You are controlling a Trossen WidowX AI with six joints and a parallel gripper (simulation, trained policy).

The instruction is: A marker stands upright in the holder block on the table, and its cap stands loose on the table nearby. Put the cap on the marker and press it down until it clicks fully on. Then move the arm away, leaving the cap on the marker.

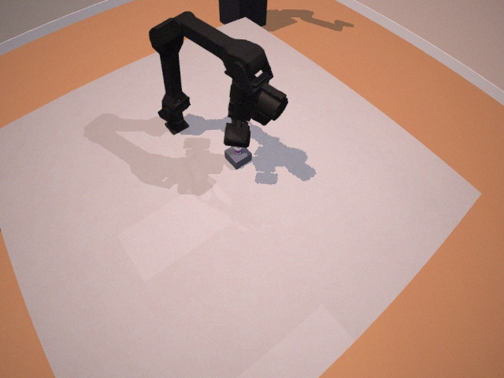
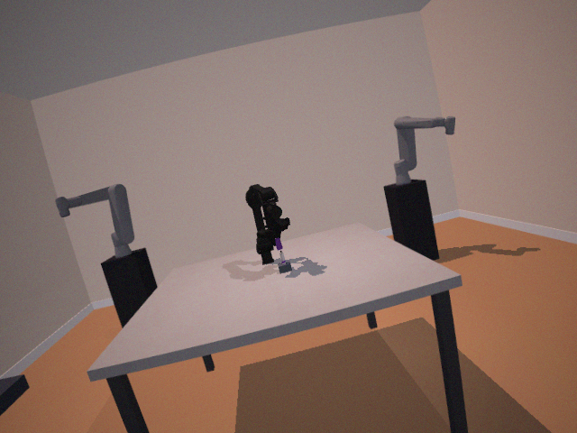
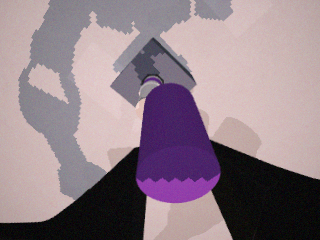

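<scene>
Right now the dark grey holder block is 1 cm behind my gripper tip, 1 cm to the left of it and 12 cm below it. Round my gripper tip: purple cap 1 cm ahead, 1 cm to the left.
</scene>
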